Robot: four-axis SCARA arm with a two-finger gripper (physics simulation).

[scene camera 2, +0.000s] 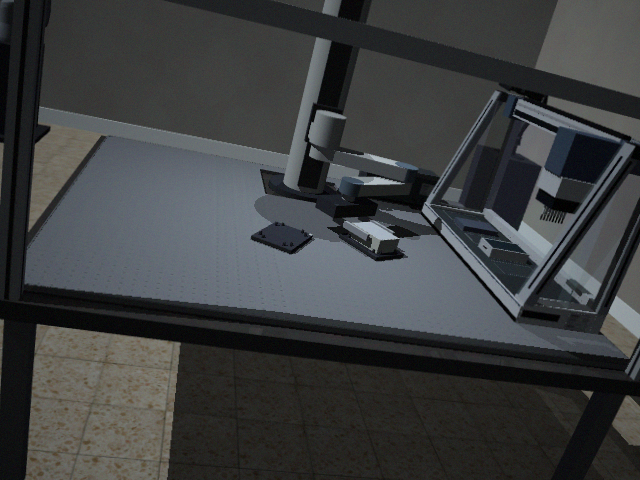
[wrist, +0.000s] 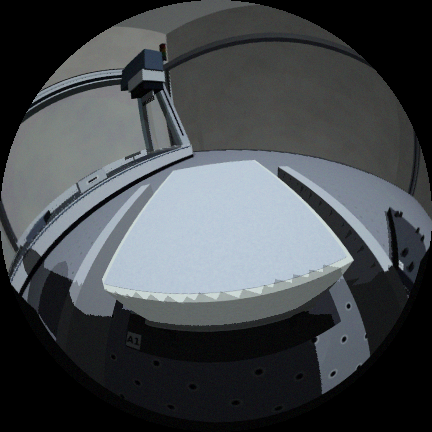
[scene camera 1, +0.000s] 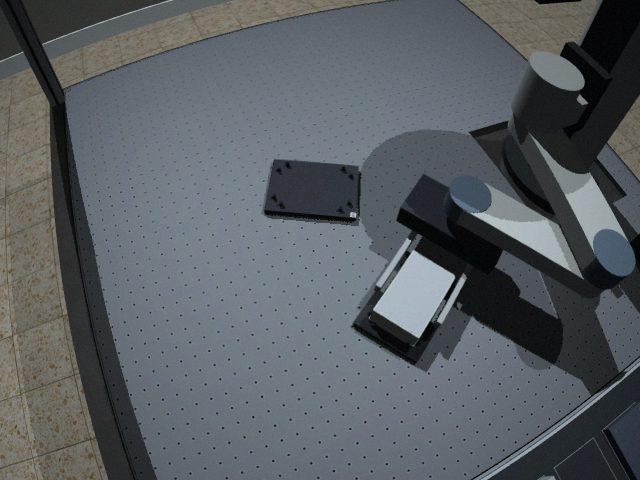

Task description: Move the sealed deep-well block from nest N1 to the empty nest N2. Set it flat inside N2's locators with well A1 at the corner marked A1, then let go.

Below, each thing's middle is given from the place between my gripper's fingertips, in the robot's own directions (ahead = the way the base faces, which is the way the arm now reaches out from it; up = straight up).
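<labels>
I find the pale grey block [scene camera 1: 405, 309] 10 mm below my hand, 10 mm to the right of it and 20 mm behind it.
</labels>
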